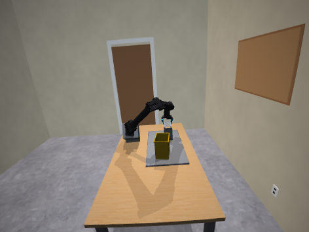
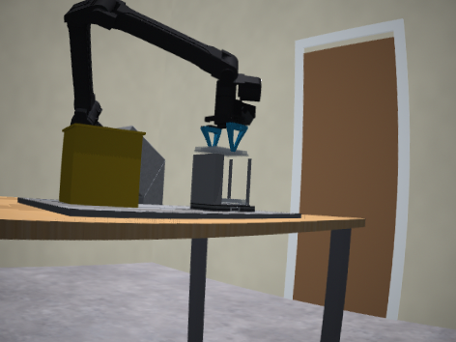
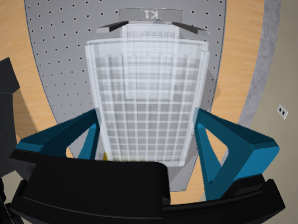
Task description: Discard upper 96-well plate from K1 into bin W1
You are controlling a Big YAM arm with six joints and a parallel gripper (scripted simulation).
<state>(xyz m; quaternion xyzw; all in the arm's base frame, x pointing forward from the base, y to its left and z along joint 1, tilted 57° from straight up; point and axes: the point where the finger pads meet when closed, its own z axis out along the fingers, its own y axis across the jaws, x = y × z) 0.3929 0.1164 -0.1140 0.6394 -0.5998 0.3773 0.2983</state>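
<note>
Now: hand 7 cm past the bin, 34 cm to the left of it and 8 cm above it.
</note>
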